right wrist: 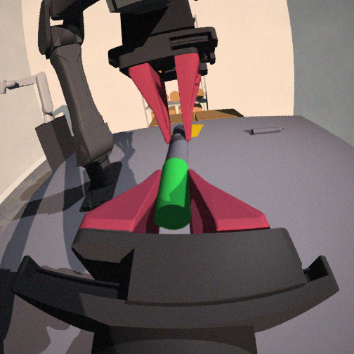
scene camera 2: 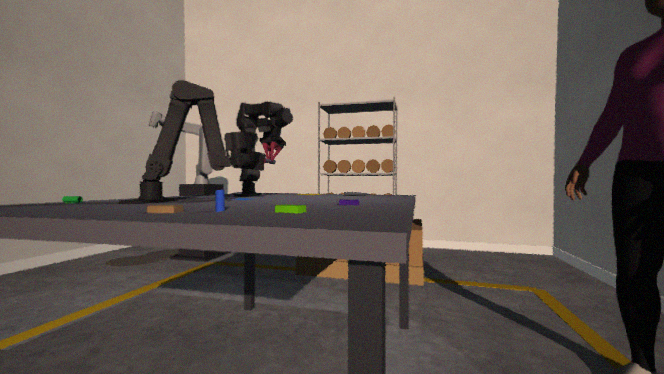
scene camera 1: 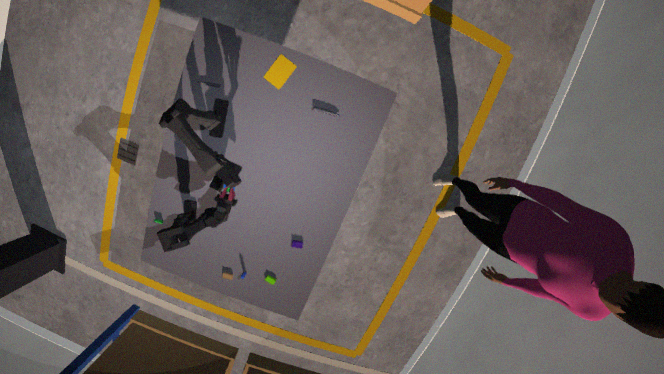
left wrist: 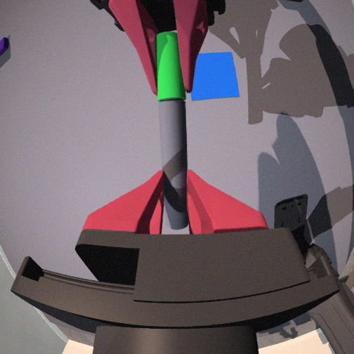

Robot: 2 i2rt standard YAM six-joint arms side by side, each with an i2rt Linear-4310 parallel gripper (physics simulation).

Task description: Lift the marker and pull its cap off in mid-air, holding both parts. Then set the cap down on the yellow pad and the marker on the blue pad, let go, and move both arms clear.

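Frame: origin at the left arm's base, x ahead, y left, z up, level; metres.
Seen in the pictures: left gripper, between the fingertips: (scene camera 2: 269,161); right gripper, between the fingertips: (scene camera 2: 262,160); left arm's base, origin of its link: (scene camera 2: 248,195) (scene camera 1: 219,118); right arm's base, origin of its link: (scene camera 2: 151,202) (scene camera 1: 190,216).
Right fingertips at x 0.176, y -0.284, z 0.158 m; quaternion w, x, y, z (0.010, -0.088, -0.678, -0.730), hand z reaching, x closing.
Observation:
Pixels of each thing's top centre, then the offset from my right fingertips to it.
- blue pad, centre of its top: (scene camera 2: 243,198) dx -0.064, dy -0.049, dz -0.157 m
- yellow pad, centre of its top: (scene camera 1: 279,71) dx +0.090, dy +0.584, dz -0.157 m
- grey rod-like object, centre of its top: (scene camera 1: 326,111) (scene camera 2: 357,192) dx +0.370, dy +0.444, dz -0.140 m
- purple block, centre of its top: (scene camera 2: 349,199) (scene camera 1: 297,244) dx +0.384, dy -0.308, dz -0.143 m
- lime block, centre of its top: (scene camera 2: 290,205) (scene camera 1: 270,280) dx +0.273, dy -0.586, dz -0.143 m
- orange block, centre of its top: (scene camera 2: 165,205) (scene camera 1: 227,276) dx +0.008, dy -0.634, dz -0.143 m
- upright blue cylinder, centre of its top: (scene camera 2: 219,190) dx +0.109, dy -0.589, dz -0.110 m
- green cylinder, centre of its top: (scene camera 2: 72,196) dx -0.464, dy -0.389, dz -0.137 m
The grey marker (left wrist: 173,130) (right wrist: 179,149) is held in the air over the table, with its green cap (left wrist: 170,65) (right wrist: 173,187) on its end and no gap seen between them. My left gripper (left wrist: 174,177) (right wrist: 178,141) is shut on the grey body near its far end from the cap. My right gripper (right wrist: 174,176) (left wrist: 172,92) is shut on the green cap. The blue pad (left wrist: 217,75) (scene camera 2: 243,199) lies on the table below; in scene camera 1 the arms mostly hide it. The yellow pad (scene camera 1: 280,72) (right wrist: 198,131) lies flat near the table's upper edge in scene camera 1.
A grey rod-like object (scene camera 1: 325,106) (right wrist: 266,131) lies right of the yellow pad. A purple block (scene camera 1: 297,241) (scene camera 2: 349,202), a lime block (scene camera 1: 270,277), an orange block (scene camera 1: 227,273), an upright blue cylinder (scene camera 2: 220,200) and a green cylinder (scene camera 2: 72,199) are on the table. A person stands beyond it.

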